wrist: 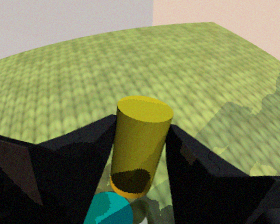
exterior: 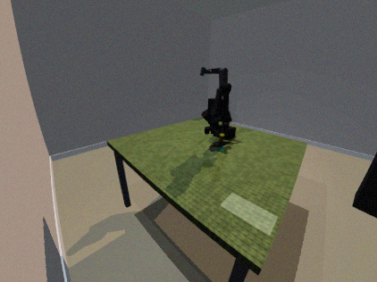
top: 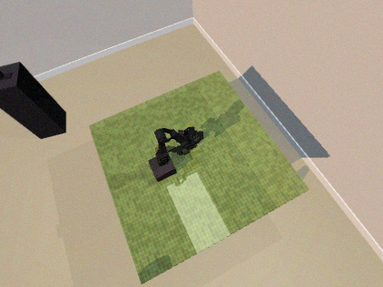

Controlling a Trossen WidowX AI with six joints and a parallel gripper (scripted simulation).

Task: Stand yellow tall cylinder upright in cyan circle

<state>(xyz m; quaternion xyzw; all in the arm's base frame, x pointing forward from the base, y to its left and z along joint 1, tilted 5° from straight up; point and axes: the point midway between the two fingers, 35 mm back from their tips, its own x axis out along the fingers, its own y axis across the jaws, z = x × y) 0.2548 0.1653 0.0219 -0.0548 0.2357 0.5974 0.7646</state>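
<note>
Right now the cyan circle is 40 mm behind my gripper tip, 20 mm to the right of it and 130 mm below it. From my gripper tip the other things lie so: yellow tall cylinder (20 mm below).
</note>
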